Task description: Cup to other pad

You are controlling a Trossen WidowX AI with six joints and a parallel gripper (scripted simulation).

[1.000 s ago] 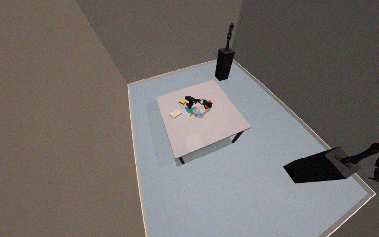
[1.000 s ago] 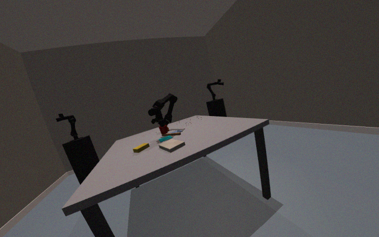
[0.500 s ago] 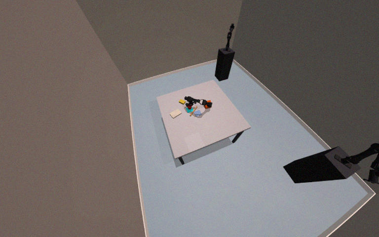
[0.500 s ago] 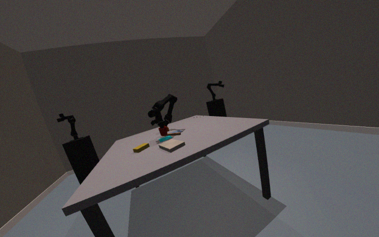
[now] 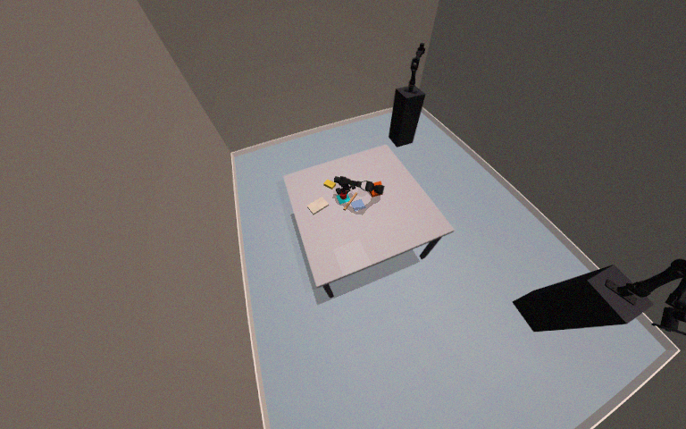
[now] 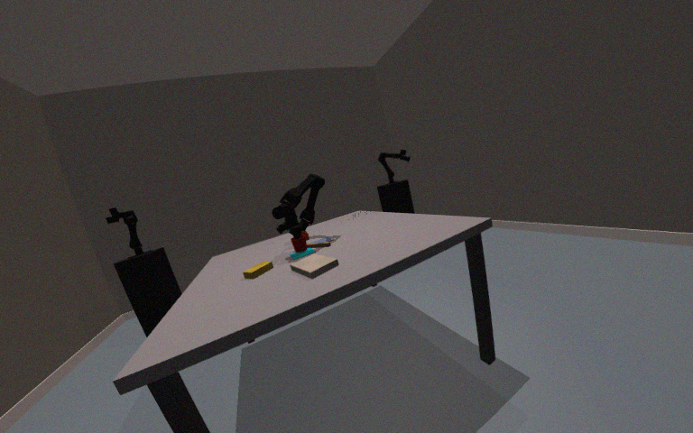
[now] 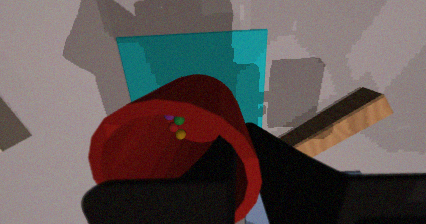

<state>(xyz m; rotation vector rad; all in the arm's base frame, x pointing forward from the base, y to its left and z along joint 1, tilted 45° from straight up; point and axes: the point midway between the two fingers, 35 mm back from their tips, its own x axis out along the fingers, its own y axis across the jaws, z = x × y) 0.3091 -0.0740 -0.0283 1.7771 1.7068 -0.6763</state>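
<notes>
The cyan pad lies 60 mm below my gripper tip and 30 mm ahead of it. Also, from my gripper tip: blue pad 140 mm to the left, 70 mm behind, 60 mm below; red cup 30 mm ahead; wooden stick 70 mm to the left, 50 mm below, 20 mm behind.
</notes>
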